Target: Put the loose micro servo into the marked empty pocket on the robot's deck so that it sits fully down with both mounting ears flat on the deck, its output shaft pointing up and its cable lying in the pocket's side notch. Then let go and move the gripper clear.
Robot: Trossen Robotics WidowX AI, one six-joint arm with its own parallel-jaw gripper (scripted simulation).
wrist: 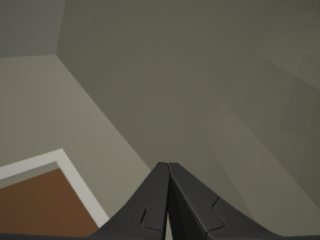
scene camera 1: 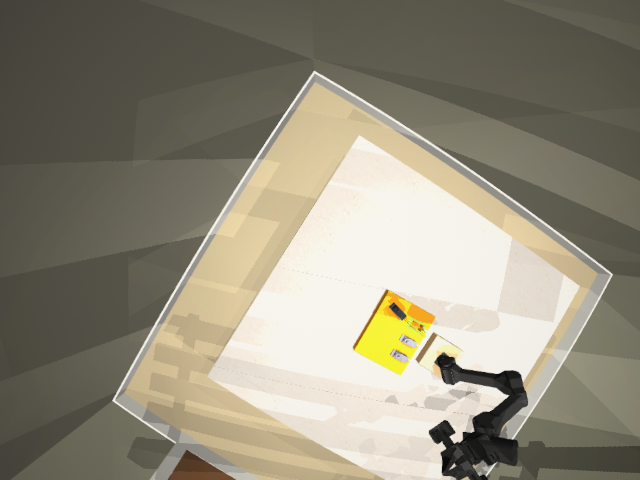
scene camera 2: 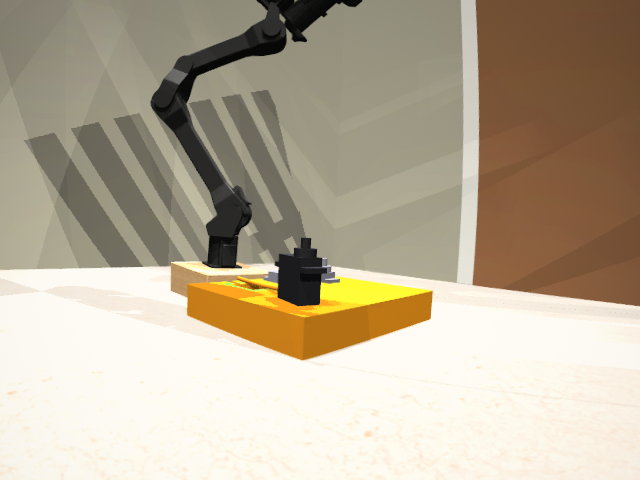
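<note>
A yellow-orange deck [scene camera 2: 350,312] is visible to me, and scene camera 1 shows the deck [scene camera 1: 381,334] too. I also see a black micro servo [scene camera 2: 299,275], though in the wrist view the servo is out of frame. My gripper [wrist: 166,172] holds nothing, and it is shut.
</note>
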